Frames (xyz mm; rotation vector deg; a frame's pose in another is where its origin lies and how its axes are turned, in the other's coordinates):
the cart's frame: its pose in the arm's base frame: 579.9 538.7 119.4 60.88 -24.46 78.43
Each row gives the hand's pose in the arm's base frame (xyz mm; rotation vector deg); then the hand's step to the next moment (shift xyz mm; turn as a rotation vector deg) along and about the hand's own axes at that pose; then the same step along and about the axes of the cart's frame.
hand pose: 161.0 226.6 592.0 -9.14 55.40 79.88
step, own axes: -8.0 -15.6 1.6 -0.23 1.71 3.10
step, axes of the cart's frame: -2.1 -13.1 11.6 3.47 0.70 -0.30
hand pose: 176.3 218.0 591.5 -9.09 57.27 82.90
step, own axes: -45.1 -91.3 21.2 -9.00 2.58 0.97
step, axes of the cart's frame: -0.8 -84.5 60.6 2.72 3.63 8.25
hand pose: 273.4 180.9 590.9 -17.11 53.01 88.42
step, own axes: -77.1 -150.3 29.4 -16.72 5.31 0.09
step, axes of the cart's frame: 20.1 -140.7 95.9 3.46 7.53 15.46
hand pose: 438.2 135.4 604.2 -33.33 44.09 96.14
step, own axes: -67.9 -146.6 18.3 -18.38 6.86 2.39
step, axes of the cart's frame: 55.8 -132.8 75.4 5.84 9.55 16.29
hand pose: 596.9 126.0 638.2 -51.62 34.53 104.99
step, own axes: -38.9 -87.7 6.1 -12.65 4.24 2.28
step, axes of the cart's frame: 56.4 -71.9 29.8 4.75 6.39 10.94
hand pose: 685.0 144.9 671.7 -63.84 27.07 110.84
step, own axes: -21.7 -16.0 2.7 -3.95 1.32 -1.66
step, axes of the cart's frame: 20.7 -8.4 15.4 -0.14 0.61 4.44
